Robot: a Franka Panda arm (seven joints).
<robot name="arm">
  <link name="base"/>
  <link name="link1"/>
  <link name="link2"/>
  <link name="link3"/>
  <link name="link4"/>
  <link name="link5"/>
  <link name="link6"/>
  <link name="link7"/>
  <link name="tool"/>
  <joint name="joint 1" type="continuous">
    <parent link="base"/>
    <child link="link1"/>
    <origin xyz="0 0 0.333" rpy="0 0 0"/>
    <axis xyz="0 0 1"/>
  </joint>
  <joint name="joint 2" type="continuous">
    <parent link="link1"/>
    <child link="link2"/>
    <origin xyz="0 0 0" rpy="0 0 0"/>
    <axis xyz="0 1 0"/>
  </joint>
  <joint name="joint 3" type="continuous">
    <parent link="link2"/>
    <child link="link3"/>
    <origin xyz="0 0 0.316" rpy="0 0 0"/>
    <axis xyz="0 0 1"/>
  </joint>
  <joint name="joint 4" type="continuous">
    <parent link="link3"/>
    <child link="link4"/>
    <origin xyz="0.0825 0 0" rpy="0 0 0"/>
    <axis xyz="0 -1 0"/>
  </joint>
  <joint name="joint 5" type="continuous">
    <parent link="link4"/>
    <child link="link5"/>
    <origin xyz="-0.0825 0 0.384" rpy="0 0 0"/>
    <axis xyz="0 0 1"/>
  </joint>
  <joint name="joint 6" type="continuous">
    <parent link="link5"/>
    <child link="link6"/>
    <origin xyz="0 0 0" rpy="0 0 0"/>
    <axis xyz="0 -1 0"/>
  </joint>
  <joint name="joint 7" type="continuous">
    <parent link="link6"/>
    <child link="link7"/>
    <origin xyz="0.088 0 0" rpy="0 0 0"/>
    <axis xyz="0 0 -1"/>
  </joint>
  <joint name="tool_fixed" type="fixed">
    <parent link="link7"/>
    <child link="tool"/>
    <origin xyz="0 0 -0.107" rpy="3.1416 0 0"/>
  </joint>
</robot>
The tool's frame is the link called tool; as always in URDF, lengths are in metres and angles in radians. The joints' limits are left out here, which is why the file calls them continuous.
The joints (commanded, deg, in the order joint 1, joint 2, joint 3, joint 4, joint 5, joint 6, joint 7), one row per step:
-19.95 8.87 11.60 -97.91 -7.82 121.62 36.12
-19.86 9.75 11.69 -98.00 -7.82 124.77 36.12
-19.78 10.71 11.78 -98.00 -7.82 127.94 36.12
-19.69 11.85 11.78 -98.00 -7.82 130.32 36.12
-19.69 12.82 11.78 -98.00 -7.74 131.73 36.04
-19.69 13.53 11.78 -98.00 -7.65 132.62 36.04
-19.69 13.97 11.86 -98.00 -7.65 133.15 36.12
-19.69 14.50 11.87 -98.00 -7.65 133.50 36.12
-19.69 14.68 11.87 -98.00 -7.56 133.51 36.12
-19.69 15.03 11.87 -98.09 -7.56 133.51 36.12
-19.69 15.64 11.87 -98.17 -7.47 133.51 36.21
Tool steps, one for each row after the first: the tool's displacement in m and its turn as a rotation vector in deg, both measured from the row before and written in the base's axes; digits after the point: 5 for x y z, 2 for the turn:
0.00719 0.00114 -0.00415 -0.01 -2.21 0.49
0.00730 0.00097 -0.00413 0.02 -2.24 0.46
0.00642 -0.00003 -0.00779 0.15 -1.29 0.30
0.00440 -0.00085 -0.00797 0.24 -0.49 0.17
0.00295 -0.00060 -0.00617 0.24 -0.23 0.04
0.00189 0.00046 -0.00384 0.14 -0.13 0.04
0.00176 -0.00035 -0.00530 0.15 0.15 0.04
0.00045 -0.00013 -0.00204 0.14 0.15 -0.03
0.00062 -0.00023 -0.00479 0.13 0.42 0.00
0.00120 -0.00040 -0.00769 0.33 0.64 -0.12

